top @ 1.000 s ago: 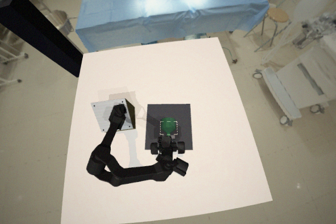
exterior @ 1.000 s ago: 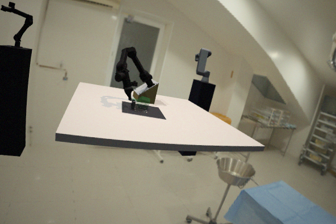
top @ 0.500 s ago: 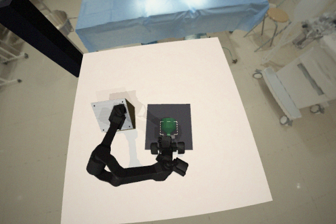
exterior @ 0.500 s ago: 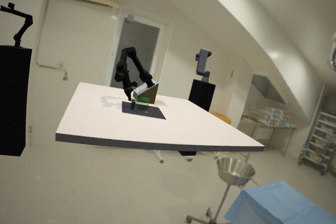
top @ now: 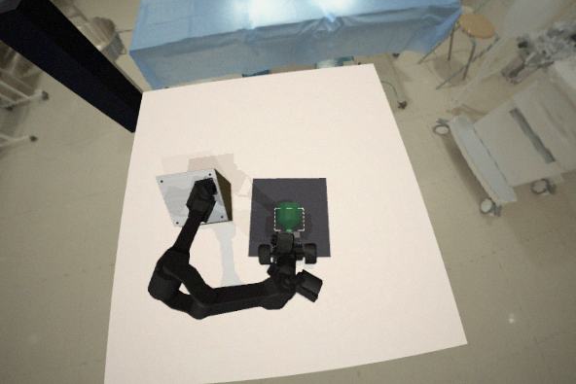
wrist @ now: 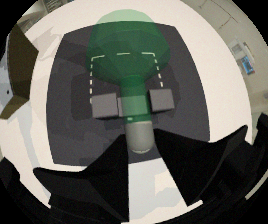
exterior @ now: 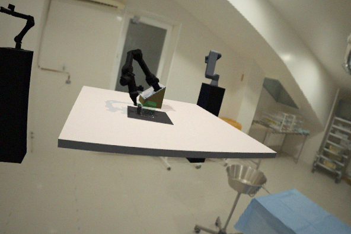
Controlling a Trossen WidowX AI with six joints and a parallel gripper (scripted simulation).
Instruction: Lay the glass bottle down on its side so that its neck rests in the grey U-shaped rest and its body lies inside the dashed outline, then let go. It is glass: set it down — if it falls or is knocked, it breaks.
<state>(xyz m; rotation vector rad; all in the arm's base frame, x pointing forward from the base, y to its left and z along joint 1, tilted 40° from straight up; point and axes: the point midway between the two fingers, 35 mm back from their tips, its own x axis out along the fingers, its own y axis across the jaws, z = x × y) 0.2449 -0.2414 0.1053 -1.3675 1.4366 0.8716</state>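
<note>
Right now the green glass bottle is 5 cm to the left of my gripper tip and 1 cm ahead of it. Round my gripper tip: dark mat 11 cm to the left, 6 cm below, 2 cm ahead.
</note>
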